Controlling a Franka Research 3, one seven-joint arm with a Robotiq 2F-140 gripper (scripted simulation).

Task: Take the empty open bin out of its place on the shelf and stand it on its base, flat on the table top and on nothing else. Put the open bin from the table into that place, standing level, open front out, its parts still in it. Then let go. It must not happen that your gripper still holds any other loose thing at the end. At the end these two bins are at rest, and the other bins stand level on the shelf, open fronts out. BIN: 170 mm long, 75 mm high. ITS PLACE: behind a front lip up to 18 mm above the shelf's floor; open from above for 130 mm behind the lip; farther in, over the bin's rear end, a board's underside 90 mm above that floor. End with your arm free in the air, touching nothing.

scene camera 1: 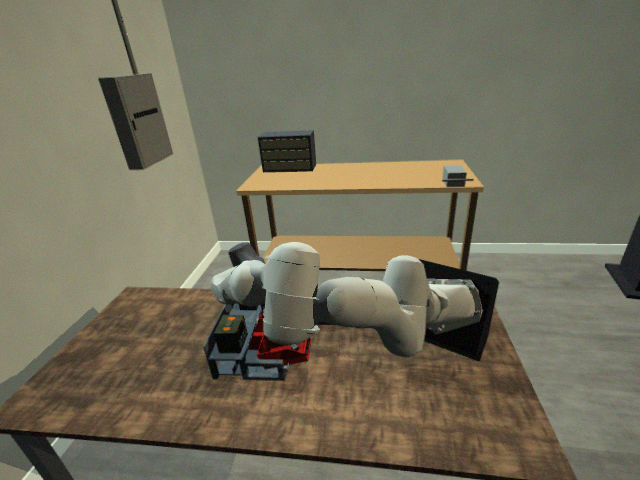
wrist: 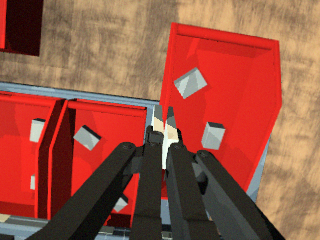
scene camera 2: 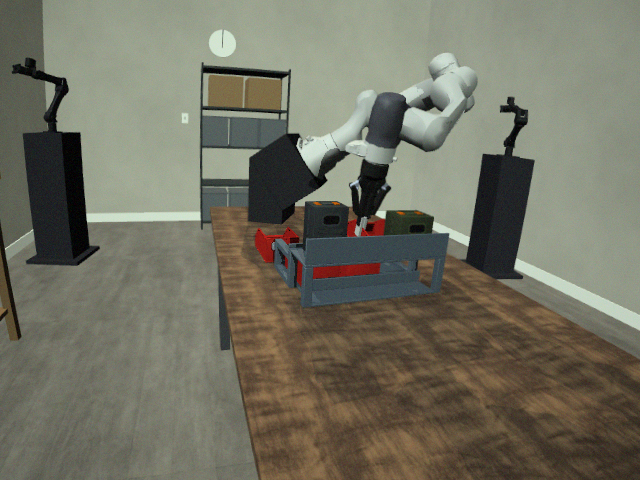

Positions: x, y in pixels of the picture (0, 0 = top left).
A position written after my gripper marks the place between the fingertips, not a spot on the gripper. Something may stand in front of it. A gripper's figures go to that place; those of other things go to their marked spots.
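Labels:
My gripper (scene camera 2: 358, 234) is 1.18 m from the lens. I also see a dark grey box (scene camera 2: 322, 219), which is 0.88 m from the lens, and so the dark grey box is nearer to the lens than my gripper. Then there is an olive box (scene camera 2: 410, 221), 0.98 m from the lens. The marked spots on the olive box and the dark grey box are 0.23 m apart, and of the things named here, the dark grey box is the nearest to the lens.

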